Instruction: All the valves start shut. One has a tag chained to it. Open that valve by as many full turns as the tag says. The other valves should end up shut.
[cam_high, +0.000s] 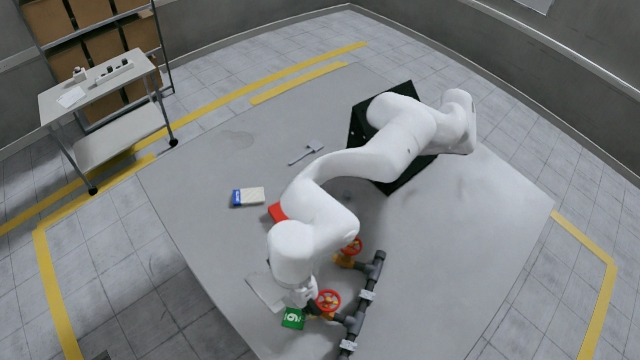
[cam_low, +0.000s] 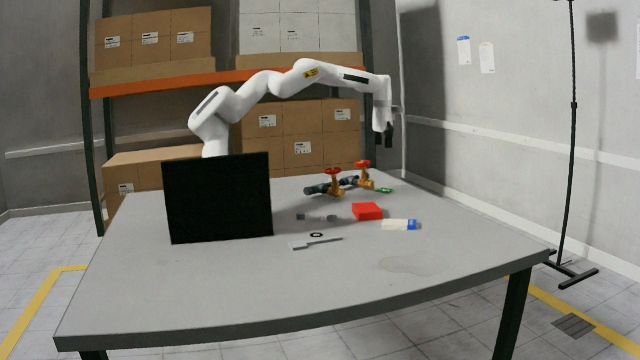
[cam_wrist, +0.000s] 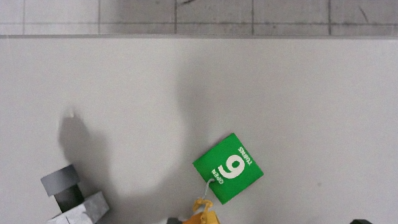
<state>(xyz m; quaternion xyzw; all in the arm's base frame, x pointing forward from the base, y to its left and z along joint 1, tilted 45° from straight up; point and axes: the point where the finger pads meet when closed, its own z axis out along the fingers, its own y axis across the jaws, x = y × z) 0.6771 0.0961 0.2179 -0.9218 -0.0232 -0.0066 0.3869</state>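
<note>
Now: hand 200 mm above the green tag and 10 mm to the right of it. Round my hand: grey nut: 310 mm behind, 280 mm to the right, 190 mm below; white-and-blue box: 430 mm to the right, 190 mm below, 130 mm behind; red block: 280 mm to the right, 180 mm below, 180 mm behind.
</note>
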